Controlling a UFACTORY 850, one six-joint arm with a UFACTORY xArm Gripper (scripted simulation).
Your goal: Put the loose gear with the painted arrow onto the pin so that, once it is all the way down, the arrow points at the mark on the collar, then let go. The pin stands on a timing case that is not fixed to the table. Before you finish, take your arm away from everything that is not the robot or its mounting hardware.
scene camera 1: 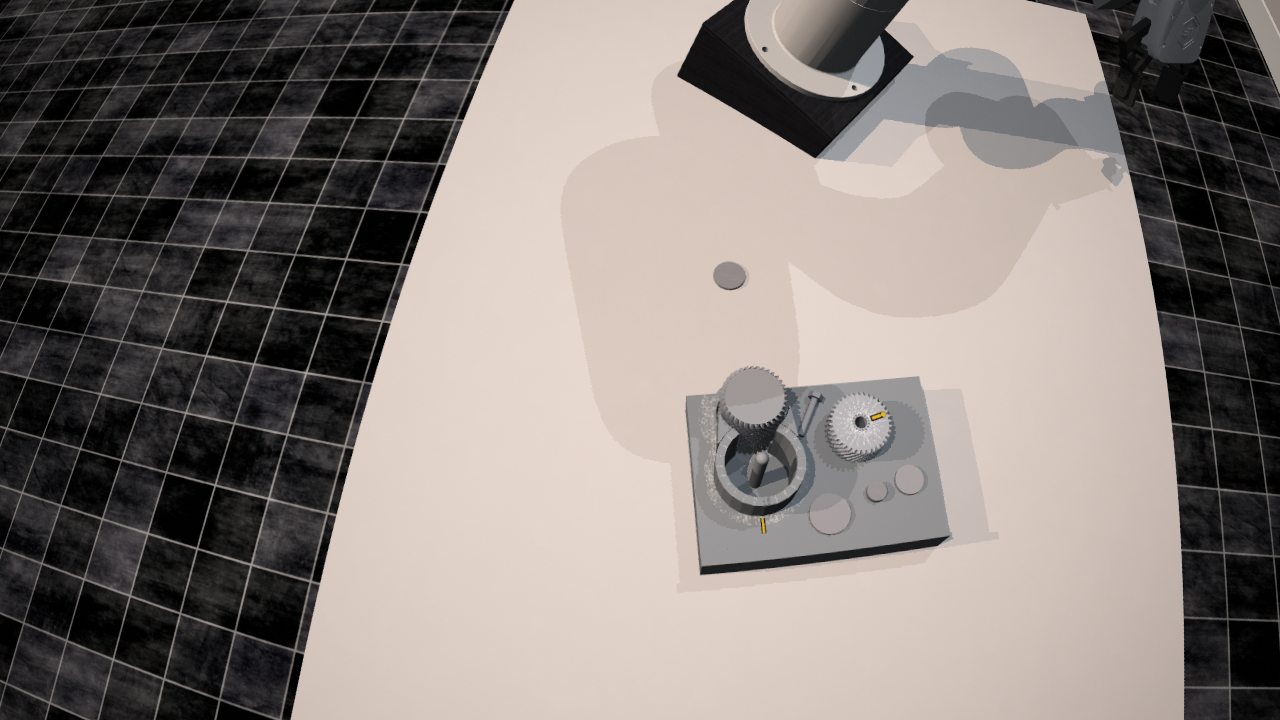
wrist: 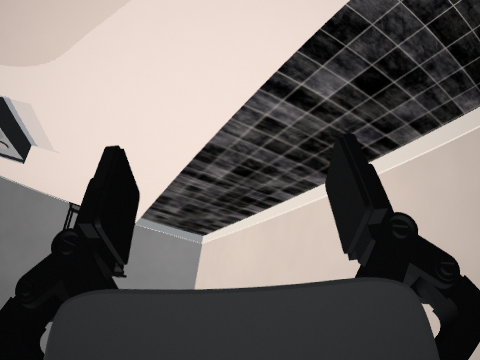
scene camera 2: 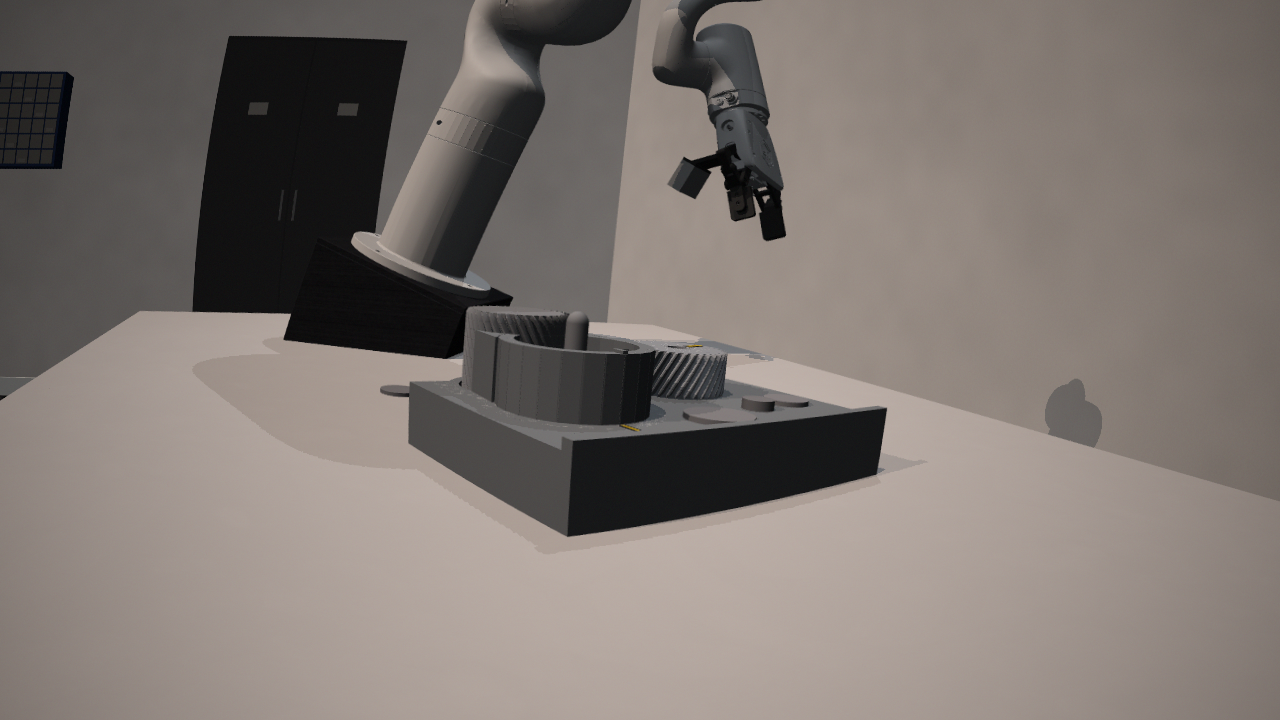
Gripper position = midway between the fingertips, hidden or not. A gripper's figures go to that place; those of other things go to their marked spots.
Scene:
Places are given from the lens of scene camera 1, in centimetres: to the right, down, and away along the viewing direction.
my gripper (scene camera 1: 1143,100): 61, -31, 80
grey gear (scene camera 1: 856,444): 20, 8, 74
grey disc (scene camera 1: 728,275): 10, -9, 89
The marked spots on the grey gear and the grey disc are 25 cm apart.

